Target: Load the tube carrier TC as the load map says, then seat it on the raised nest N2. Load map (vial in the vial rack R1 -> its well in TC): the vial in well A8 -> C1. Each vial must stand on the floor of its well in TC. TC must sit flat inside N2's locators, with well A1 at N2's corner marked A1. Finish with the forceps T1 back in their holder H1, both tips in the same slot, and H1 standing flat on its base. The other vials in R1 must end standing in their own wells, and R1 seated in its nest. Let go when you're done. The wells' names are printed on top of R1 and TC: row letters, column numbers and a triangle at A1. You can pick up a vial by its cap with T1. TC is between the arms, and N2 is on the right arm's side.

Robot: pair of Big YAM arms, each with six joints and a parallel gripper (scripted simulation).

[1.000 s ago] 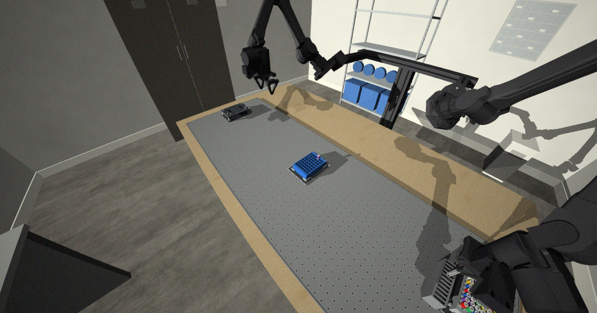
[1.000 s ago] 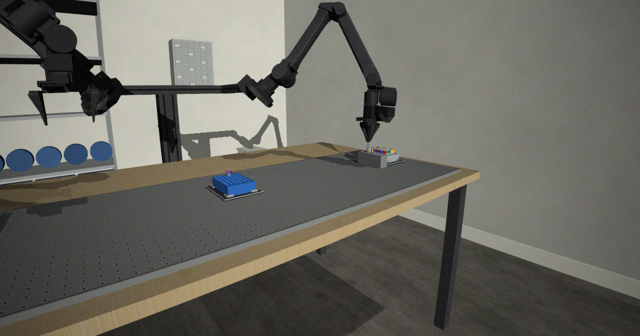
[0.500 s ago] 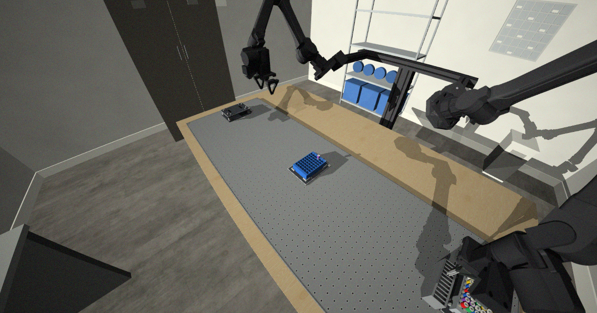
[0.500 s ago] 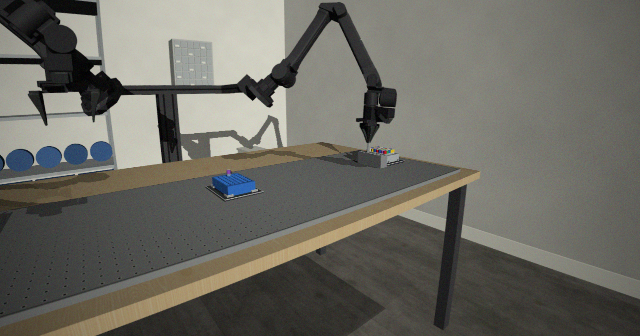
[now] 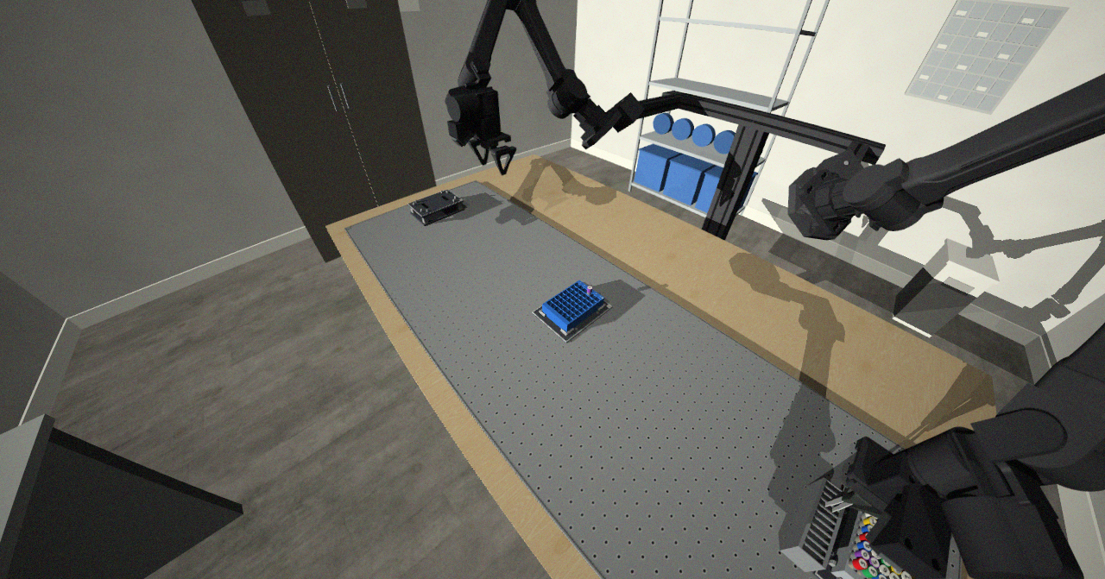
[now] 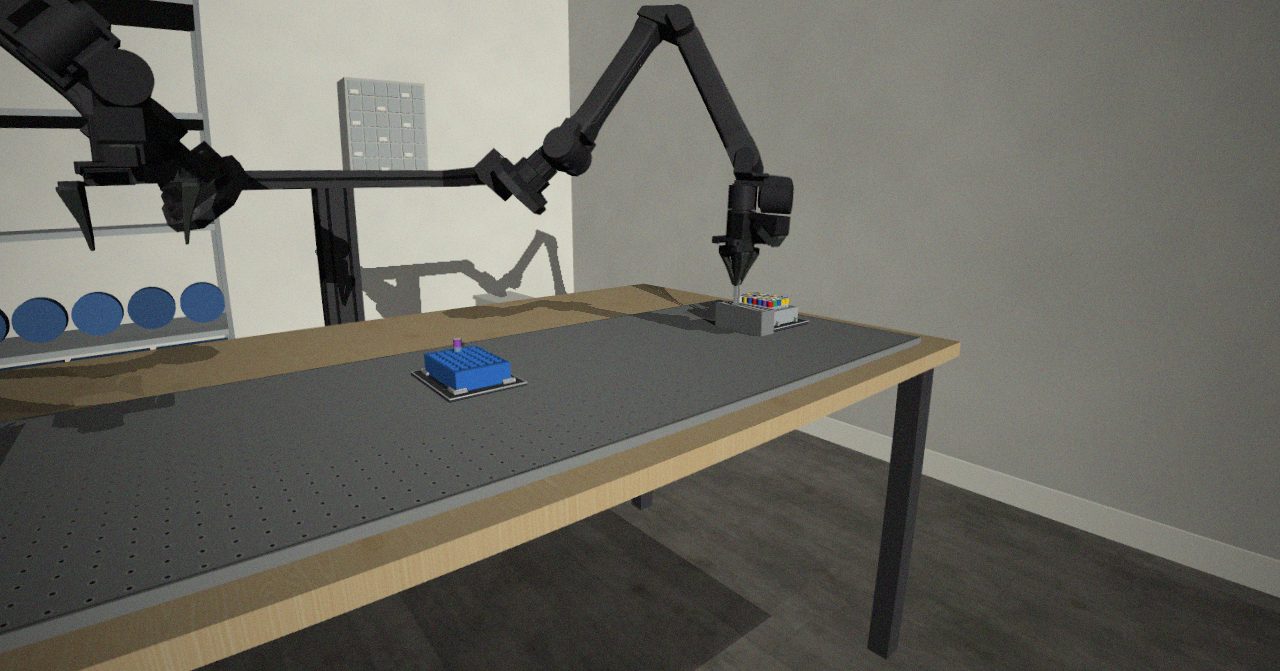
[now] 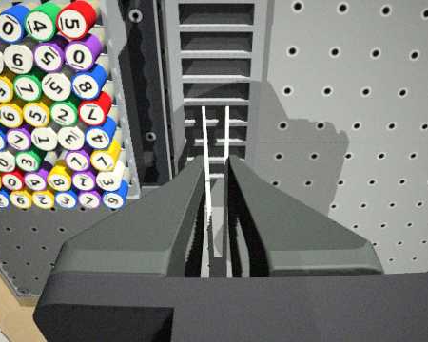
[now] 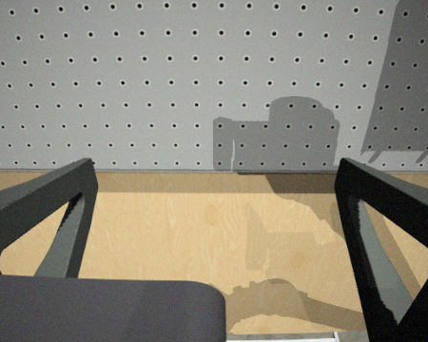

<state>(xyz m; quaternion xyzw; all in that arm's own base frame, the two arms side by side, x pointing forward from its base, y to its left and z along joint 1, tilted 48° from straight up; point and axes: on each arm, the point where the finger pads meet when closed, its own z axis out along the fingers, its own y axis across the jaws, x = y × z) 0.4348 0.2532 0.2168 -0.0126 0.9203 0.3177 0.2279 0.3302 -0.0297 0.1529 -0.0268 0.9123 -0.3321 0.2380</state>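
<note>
Right now the blue tube carrier TC is 380 mm to the left of my right hand, 220 mm below it and 60 mm ahead of it. Round my right hand: grey slotted holder H1: 960 mm to the left, 220 mm below, 120 mm ahead; then purple-capped vial: 390 mm to the left, 200 mm below, 10 mm ahead; then raised nest N2: 290 mm to the right, 200 mm below, 80 mm ahead.
</note>
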